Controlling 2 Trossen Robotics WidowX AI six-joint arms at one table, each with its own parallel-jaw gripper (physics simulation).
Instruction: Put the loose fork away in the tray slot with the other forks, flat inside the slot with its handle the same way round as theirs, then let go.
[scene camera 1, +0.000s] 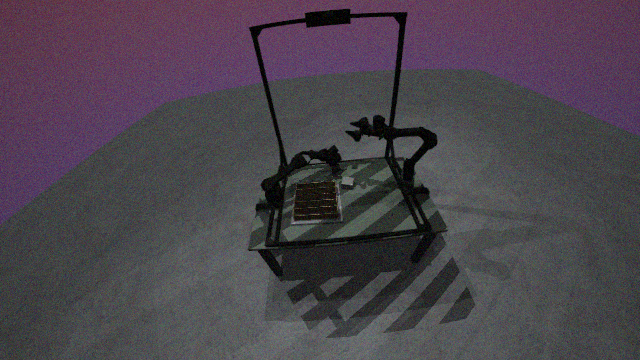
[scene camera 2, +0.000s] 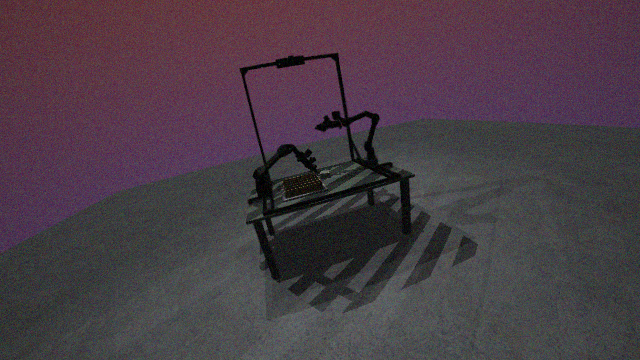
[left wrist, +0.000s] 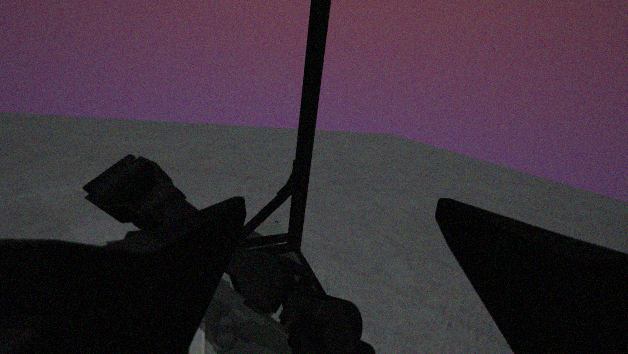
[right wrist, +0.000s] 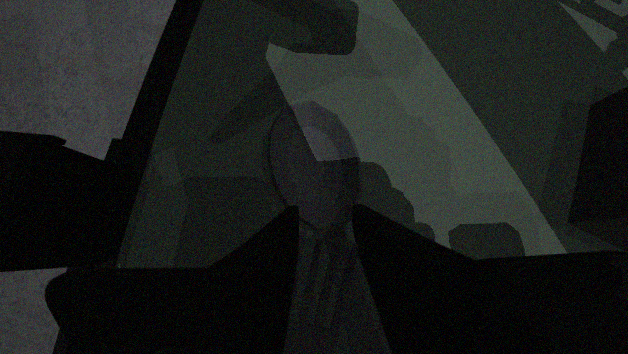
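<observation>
The fork (right wrist: 327, 280) shows as a grey, streaked shape in the right wrist view, its tines pointing up the picture. It fills the narrow gap between the fingers of my right gripper (right wrist: 326, 208) (scene camera 1: 336, 170) (scene camera 2: 316, 169), which is shut on it low over the table. The light is very dim, and the fork's handle is hidden. The silverware tray (scene camera 1: 320, 223) (scene camera 2: 304, 197) has brown compartments and a pale rim; its forks are too small to tell apart. My left gripper (scene camera 1: 348, 128) (scene camera 2: 318, 127) (left wrist: 339, 206) is open and empty, high above the table.
A dark oval spoon bowl (right wrist: 312, 185) lies just beyond my right fingertips. A small white block (scene camera 1: 348, 182) stands behind the tray's right corner. A black overhead frame (scene camera 1: 327, 18) (scene camera 2: 290, 61) rises over the table (scene camera 1: 395, 215), which carries striped shadows.
</observation>
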